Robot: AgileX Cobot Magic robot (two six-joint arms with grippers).
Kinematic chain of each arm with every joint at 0, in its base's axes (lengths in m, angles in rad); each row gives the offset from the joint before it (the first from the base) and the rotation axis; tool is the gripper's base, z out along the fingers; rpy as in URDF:
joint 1: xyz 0 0 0.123 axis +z
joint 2: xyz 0 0 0 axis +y
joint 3: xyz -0.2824 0 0.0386 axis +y
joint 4: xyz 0.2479 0 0.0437 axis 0.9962 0 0.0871
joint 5: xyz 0 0 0 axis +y
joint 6: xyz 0.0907 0 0.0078 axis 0.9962 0 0.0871
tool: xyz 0 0 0 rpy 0 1.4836 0
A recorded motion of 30 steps. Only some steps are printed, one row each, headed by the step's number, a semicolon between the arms.
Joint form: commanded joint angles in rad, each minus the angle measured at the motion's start. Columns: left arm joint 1, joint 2, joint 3, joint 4, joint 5, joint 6; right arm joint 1, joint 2, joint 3, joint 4, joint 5, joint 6.
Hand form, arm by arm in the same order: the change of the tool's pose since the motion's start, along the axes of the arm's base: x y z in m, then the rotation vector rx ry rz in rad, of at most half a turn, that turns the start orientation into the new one. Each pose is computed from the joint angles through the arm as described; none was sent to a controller.
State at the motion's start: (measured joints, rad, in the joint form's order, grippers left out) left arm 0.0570 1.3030 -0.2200 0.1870 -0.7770 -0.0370; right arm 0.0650 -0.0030 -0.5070 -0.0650 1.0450 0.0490
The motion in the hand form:
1: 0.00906 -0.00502 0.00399 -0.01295 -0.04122 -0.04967; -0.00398 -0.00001 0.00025 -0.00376 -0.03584 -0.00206
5: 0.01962 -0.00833 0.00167 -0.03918 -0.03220 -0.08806; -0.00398 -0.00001 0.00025 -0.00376 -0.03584 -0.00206
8: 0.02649 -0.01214 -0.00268 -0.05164 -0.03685 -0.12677; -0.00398 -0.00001 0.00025 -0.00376 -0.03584 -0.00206
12: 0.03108 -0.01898 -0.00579 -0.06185 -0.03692 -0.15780; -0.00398 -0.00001 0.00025 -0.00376 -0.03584 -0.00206
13: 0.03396 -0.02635 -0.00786 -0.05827 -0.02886 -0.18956; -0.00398 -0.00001 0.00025 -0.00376 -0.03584 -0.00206
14: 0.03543 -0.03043 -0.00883 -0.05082 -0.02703 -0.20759; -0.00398 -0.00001 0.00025 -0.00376 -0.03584 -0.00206
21: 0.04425 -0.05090 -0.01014 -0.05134 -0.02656 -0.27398; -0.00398 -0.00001 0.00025 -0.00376 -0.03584 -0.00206
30: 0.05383 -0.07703 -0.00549 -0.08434 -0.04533 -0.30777; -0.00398 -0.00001 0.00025 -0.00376 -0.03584 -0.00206
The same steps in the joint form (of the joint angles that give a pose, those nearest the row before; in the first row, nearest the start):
1: -0.0070 0.0350 -0.0290 0.0520 -0.0530 -0.0350; -0.0070 -0.0280 0.0010 0.0020 -0.0090 -0.0080
5: -0.0070 0.0880 -0.0630 0.1060 -0.0720 -0.0860; -0.0070 -0.0280 0.0010 0.0020 -0.0090 -0.0080
8: -0.0110 0.1400 -0.0790 0.1420 -0.1190 -0.1050; -0.0070 -0.0280 0.0010 0.0020 -0.0090 -0.0080
12: -0.0390 0.1740 -0.0910 0.1420 -0.1430 -0.1080; -0.0070 -0.0280 0.0010 0.0020 -0.0090 -0.0080
13: -0.0700 0.1930 -0.1020 0.1420 -0.1430 -0.1030; -0.0070 -0.0280 0.0010 0.0020 -0.0090 -0.0080
14: -0.0870 0.2030 -0.1080 0.1410 -0.1440 -0.0940; -0.0070 -0.0280 0.0010 0.0020 -0.0090 -0.0080
21: -0.1740 0.2460 -0.1490 0.1150 -0.1440 -0.0810; -0.0070 -0.0280 0.0010 0.0020 -0.0090 -0.0080
30: -0.2920 0.2780 -0.2060 0.0180 -0.1370 -0.0680; -0.0070 -0.0280 0.0010 0.0020 -0.0090 -0.0080

